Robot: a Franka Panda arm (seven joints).
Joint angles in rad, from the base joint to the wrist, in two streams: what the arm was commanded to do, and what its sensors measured. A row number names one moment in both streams.
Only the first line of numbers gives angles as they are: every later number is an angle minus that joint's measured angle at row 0.
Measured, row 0:
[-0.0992 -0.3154 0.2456 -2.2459 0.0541 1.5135 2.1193]
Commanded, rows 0 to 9:
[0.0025 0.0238 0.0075 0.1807 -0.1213 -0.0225 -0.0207]
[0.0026 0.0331 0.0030 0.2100 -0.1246 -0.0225 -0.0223]
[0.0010 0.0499 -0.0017 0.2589 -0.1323 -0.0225 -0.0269]
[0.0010 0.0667 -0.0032 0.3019 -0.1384 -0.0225 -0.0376]
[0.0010 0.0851 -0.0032 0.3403 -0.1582 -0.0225 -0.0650]
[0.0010 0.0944 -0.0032 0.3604 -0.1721 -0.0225 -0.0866]
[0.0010 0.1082 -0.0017 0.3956 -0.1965 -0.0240 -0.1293]
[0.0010 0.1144 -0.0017 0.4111 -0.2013 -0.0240 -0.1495]
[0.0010 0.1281 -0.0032 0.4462 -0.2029 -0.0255 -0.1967]
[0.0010 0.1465 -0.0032 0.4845 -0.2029 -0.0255 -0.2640]
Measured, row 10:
[0.0010 0.0638 -0.0032 0.3505 -0.1766 -0.0007 -0.1270]
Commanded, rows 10 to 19:
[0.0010 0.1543 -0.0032 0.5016 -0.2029 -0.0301 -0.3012]
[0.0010 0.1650 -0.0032 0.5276 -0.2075 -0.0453 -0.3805]
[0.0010 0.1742 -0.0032 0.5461 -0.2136 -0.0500 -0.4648]
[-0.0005 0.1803 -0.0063 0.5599 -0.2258 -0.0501 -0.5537]
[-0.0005 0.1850 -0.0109 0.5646 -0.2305 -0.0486 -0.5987]
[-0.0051 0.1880 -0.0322 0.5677 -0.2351 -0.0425 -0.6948]
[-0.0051 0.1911 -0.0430 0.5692 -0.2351 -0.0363 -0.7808]
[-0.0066 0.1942 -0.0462 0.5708 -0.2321 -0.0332 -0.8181]
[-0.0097 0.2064 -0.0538 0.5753 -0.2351 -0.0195 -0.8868]
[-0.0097 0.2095 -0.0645 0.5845 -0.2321 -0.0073 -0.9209]
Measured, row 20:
[-0.0030 0.1698 -0.0388 0.5348 -0.2177 -0.0102 -0.7242]
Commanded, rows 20 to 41:
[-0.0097 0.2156 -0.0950 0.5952 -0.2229 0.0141 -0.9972]
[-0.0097 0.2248 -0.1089 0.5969 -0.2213 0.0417 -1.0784]
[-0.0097 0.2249 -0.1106 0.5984 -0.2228 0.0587 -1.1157]
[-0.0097 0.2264 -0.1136 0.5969 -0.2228 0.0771 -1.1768]
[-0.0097 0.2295 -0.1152 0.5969 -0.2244 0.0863 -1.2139]
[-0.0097 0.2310 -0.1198 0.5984 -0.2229 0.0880 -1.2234]
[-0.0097 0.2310 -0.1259 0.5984 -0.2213 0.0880 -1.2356]
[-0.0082 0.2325 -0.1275 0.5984 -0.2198 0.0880 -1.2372]
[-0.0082 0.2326 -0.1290 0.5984 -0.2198 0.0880 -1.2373]
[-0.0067 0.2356 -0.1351 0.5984 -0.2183 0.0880 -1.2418]
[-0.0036 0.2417 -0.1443 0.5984 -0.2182 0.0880 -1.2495]
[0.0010 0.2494 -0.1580 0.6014 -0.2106 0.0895 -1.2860]
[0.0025 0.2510 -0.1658 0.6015 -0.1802 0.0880 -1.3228]
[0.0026 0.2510 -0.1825 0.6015 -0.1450 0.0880 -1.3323]
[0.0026 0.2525 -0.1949 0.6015 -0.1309 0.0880 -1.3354]
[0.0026 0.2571 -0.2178 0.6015 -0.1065 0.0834 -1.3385]
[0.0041 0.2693 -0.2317 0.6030 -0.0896 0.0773 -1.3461]
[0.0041 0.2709 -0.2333 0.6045 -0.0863 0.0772 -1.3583]
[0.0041 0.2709 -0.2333 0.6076 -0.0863 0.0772 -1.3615]
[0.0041 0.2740 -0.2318 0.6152 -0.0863 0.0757 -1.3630]
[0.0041 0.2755 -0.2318 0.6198 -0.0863 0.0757 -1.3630]
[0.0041 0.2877 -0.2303 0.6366 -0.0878 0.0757 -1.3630]
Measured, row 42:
[-0.0067 0.2580 -0.2290 0.5840 -0.0983 0.0840 -1.3528]
